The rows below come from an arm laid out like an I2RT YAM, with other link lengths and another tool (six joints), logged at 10 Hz.
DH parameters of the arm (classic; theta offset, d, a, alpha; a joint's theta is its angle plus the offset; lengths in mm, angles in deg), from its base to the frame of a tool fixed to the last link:
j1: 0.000 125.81 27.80 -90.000
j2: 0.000 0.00 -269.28 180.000
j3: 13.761 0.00 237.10 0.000
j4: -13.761 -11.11 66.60 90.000
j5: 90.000 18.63 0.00 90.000
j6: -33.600 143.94 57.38 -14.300
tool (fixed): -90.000 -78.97 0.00 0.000
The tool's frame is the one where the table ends.
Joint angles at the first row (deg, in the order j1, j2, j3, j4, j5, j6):
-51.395, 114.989, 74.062, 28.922, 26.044, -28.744
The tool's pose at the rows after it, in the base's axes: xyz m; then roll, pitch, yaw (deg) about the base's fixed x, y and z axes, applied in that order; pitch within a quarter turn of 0, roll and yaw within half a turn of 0:
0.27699 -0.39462 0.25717 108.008 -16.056 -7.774
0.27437 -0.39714 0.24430 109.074 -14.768 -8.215
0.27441 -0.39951 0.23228 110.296 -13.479 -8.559
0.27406 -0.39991 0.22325 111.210 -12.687 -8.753
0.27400 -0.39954 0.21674 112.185 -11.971 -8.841
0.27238 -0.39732 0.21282 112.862 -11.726 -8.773
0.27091 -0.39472 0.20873 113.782 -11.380 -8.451
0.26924 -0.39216 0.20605 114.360 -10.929 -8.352
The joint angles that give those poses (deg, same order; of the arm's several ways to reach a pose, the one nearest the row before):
-51.827, 116.303, 72.140, 30.013, 26.082, -29.592
-52.320, 117.360, 71.178, 30.507, 25.799, -29.857
-52.513, 118.617, 70.896, 30.337, 25.670, -29.951
-52.580, 119.388, 70.353, 30.433, 25.566, -29.880
-52.559, 119.787, 69.945, 29.992, 25.409, -29.715
-52.560, 119.588, 68.953, 30.047, 25.106, -29.474
-52.560, 119.282, 67.902, 29.825, 24.487, -29.254
-52.559, 118.889, 66.934, 29.678, 24.258, -29.246

